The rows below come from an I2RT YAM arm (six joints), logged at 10 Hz.
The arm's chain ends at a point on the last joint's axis. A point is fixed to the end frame.
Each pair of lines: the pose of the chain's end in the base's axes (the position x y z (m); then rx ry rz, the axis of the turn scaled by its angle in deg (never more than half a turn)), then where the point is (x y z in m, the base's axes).
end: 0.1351 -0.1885 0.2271 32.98 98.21 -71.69
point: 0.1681 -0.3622 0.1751
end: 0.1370 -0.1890 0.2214 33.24 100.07 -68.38
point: 0.1748 -0.3592 0.1615
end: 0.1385 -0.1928 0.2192 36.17 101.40 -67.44
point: 0.1719 -0.3613 0.1524
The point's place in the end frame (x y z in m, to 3 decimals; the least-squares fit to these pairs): 0.053 -0.014 0.176
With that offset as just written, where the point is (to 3 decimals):
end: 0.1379 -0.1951 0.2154 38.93 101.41 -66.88
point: 0.168 -0.363 0.145
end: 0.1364 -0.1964 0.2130 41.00 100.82 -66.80
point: 0.164 -0.364 0.141
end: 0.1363 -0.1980 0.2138 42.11 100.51 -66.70
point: 0.162 -0.366 0.141
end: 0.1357 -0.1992 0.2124 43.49 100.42 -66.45
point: 0.160 -0.366 0.138
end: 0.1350 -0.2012 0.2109 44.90 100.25 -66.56
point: 0.157 -0.368 0.136
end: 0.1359 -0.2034 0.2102 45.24 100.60 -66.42
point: 0.157 -0.370 0.134
